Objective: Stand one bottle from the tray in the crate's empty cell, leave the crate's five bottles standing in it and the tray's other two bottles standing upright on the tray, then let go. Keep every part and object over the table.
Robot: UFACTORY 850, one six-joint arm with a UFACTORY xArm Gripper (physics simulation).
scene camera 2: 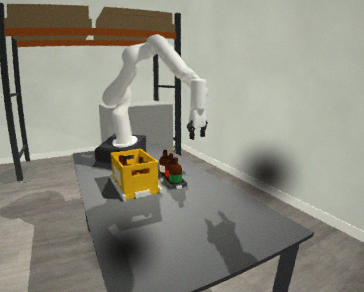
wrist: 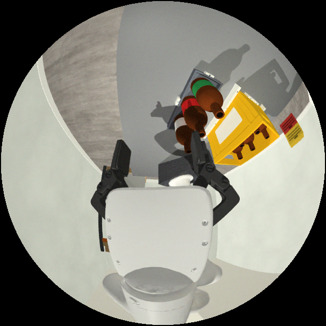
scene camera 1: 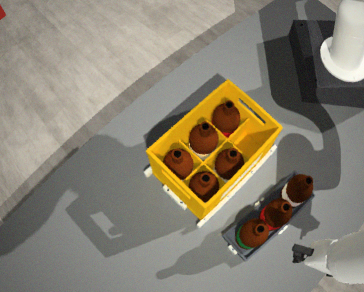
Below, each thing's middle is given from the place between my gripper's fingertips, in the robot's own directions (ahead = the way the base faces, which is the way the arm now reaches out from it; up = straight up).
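The green-labelled bottle (scene camera 1: 253,233) is here, and my hand is 140 mm to the left of it, 10 mm past it and 170 mm above it. There is also the white-labelled bottle (scene camera 1: 299,188), which is 110 mm to the right of my hand, 180 mm behind it and 170 mm below it.
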